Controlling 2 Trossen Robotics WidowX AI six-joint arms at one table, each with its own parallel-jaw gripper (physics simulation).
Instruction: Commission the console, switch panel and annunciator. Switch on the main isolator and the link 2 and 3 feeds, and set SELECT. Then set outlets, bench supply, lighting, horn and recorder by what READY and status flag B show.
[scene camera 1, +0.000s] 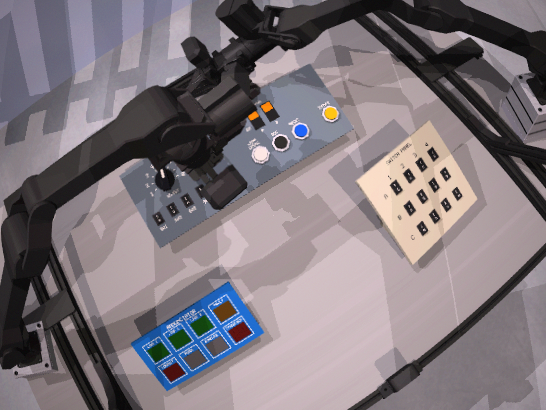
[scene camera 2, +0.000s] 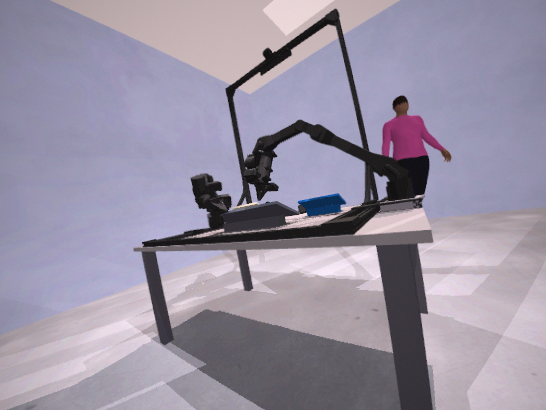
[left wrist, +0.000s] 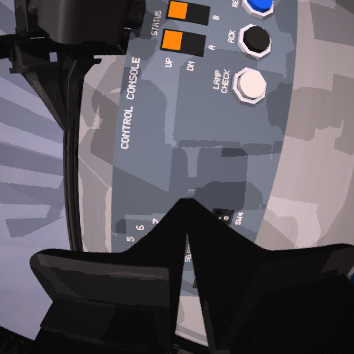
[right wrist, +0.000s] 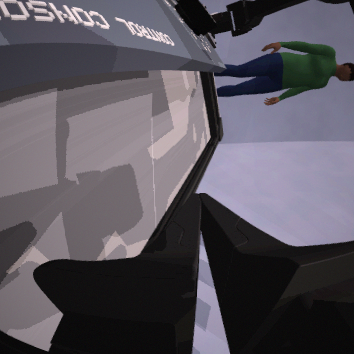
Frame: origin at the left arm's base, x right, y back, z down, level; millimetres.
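Seen in the pictures: left gripper, fingertip midpoint: (scene camera 2: 258, 200) (left wrist: 185, 204); right gripper, fingertip midpoint: (scene camera 2: 227, 211) (left wrist: 66, 129) (right wrist: 197, 199); left arm's base at its link origin: (scene camera 1: 27, 349) (scene camera 2: 402, 198); right arm's base at its link origin: (scene camera 1: 544, 90).
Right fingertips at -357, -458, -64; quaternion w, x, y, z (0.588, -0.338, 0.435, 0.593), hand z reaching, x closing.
Note:
Offsets run from my right fingertips to a thing's top centre, as dx, dy, dz. "*": to the spot under its first point.
The grey control console @[+123, -60, -9] (scene camera 1: 310, 82) (left wrist: 145, 170) has two orange status flags, A @[* +87, -111, +12] (scene camera 1: 254, 116) (left wrist: 172, 41) and B @[* +78, -139, +10] (scene camera 1: 267, 107) (left wrist: 177, 10), both at the UP side. Its black SELECT knob @[+148, +73, -9] (scene camera 1: 164, 179) has a white mark. SW1 @[+202, +106, +34] (scene camera 1: 158, 218) shows; SW4 @[+181, +18, +31] (left wrist: 223, 217) is partly hidden. The cream switch panel (scene camera 1: 372, 181) bears small black rockers, positions too small to tell. The blue annunciator @[+416, +102, +10] (scene camera 1: 137, 343) (scene camera 2: 322, 202) has dim green, brown, grey and dark red lamps. My left gripper (scene camera 2: 260, 196) (left wrist: 185, 204) is shut and empty above the console. My right gripper (right wrist: 197, 199) is shut and empty beyond the console's upper edge.
White LAMP CHECK @[+154, -99, +25] (scene camera 1: 260, 154) (left wrist: 251, 84), black ACK @[+144, -139, +25] (scene camera 1: 280, 142) (left wrist: 256, 39), blue RESET @[+134, -180, +25] (scene camera 1: 300, 131) and yellow @[+118, -244, +25] (scene camera 1: 330, 113) buttons sit on the console. The left arm crosses above the console, near the right arm's wrist. Black rails (scene camera 2: 300, 232) run along the table edges.

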